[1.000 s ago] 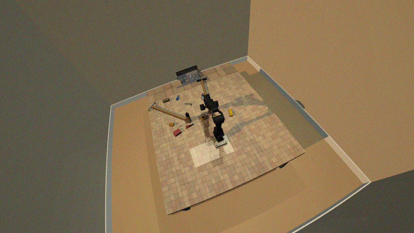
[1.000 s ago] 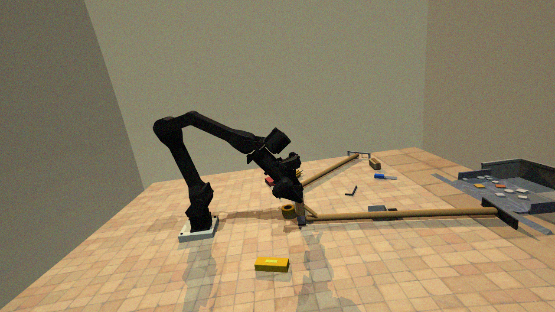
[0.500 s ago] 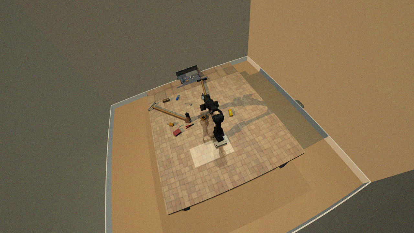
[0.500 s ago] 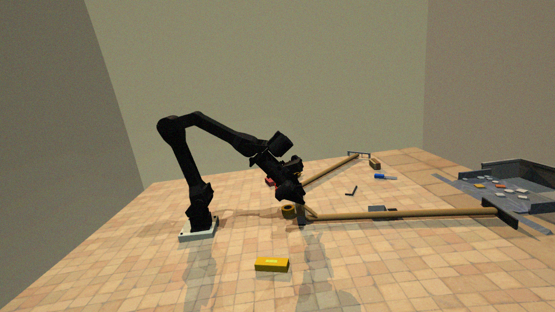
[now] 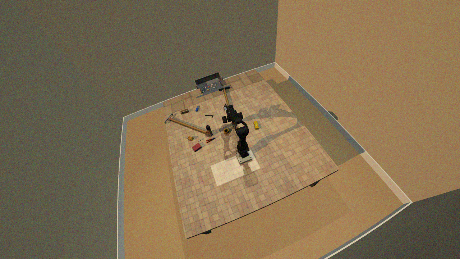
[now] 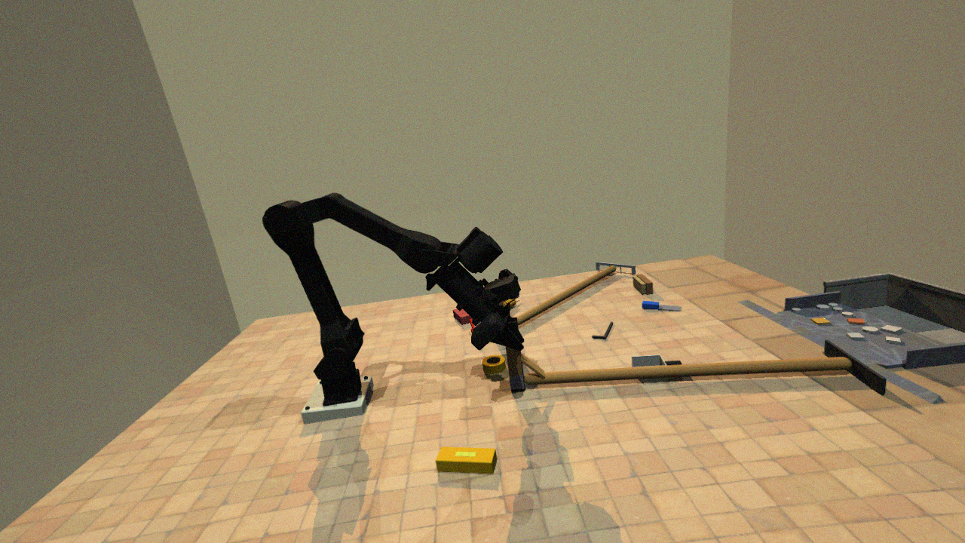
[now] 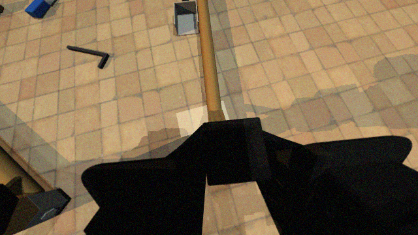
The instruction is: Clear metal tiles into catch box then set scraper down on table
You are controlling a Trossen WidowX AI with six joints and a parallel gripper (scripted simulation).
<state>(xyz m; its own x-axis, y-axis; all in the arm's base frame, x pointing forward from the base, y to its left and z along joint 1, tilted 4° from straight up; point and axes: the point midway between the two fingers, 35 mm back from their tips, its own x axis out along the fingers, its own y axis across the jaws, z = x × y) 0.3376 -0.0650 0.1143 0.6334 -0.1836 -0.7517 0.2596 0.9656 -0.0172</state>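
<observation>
Right now the yellow tape roll is 10 cm to the left of my gripper tip, 8 cm below it and 5 cm behind it. The rest, counted from my gripper tip: red screwdriver: 27 cm to the left, 8 cm below, 7 cm behind; yellow block: 17 cm to the right, 14 cm behind, 8 cm below; small grey box: 26 cm ahead, 8 cm below, 3 cm to the right.
</observation>
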